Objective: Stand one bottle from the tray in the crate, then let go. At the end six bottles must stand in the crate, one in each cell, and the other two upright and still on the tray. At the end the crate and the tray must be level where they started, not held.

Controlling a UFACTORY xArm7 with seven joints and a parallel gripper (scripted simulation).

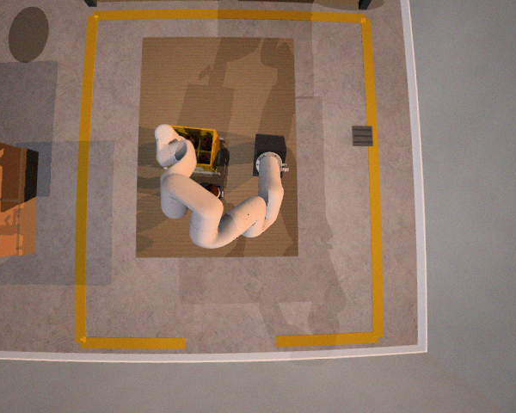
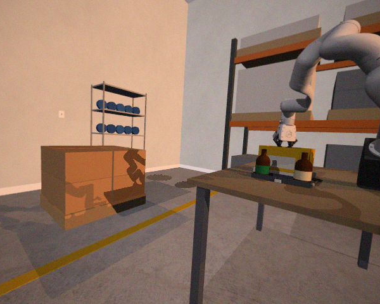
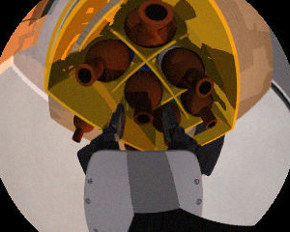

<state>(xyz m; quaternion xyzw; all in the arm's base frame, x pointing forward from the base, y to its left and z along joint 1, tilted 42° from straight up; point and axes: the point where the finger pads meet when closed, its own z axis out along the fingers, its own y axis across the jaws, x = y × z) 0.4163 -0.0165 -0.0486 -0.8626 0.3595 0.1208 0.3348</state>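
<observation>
Now: hand 4 cm to the left of the yellow crate and 8 cm above it. The rest, counted from my hand: dark tray (3 cm behind, 18 cm to the left, 15 cm below).
</observation>
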